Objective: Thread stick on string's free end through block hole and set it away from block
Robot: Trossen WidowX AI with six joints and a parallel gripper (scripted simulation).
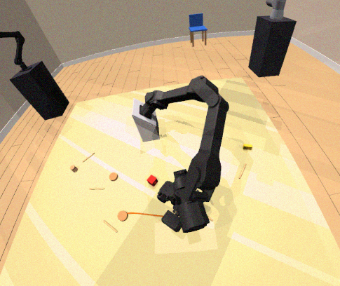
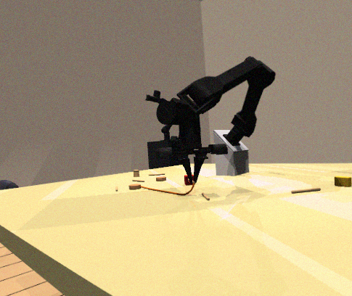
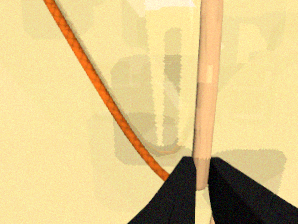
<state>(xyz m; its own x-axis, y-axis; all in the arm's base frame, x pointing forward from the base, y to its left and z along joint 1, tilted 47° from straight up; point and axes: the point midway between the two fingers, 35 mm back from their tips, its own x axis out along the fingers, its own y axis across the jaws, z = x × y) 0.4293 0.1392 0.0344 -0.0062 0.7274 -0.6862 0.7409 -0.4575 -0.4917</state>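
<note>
Right now the red block is 14 cm behind my gripper tip, 12 cm to the right of it and 1 cm below it. From my gripper tip the other things lie so: thin wooden stick 1 cm behind, 1 cm to the right; yellow block 23 cm behind, 32 cm to the left, 2 cm below; round wooden button 1 cm behind, 25 cm to the right, 2 cm below.
</note>
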